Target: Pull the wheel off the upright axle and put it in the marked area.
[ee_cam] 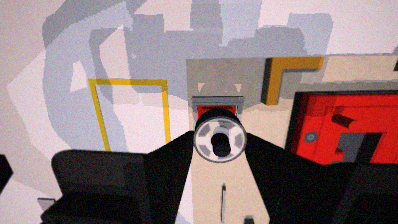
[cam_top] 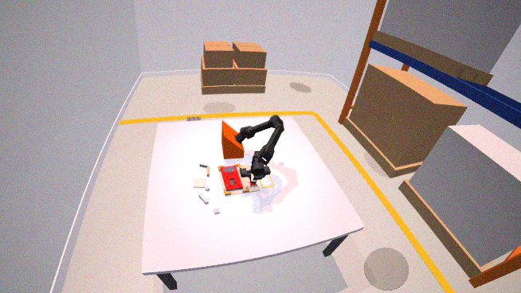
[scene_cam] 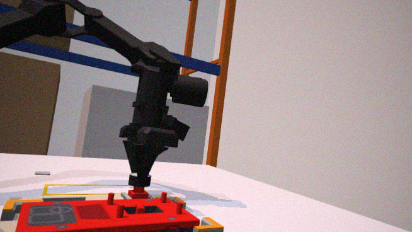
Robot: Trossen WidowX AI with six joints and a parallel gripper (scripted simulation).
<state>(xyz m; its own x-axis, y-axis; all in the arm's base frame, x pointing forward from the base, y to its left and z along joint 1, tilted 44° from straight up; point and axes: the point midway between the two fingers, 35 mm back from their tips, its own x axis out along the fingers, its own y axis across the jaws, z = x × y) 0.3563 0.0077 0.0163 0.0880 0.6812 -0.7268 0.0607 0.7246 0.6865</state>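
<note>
The dark wheel is right at my gripper tip.
</note>
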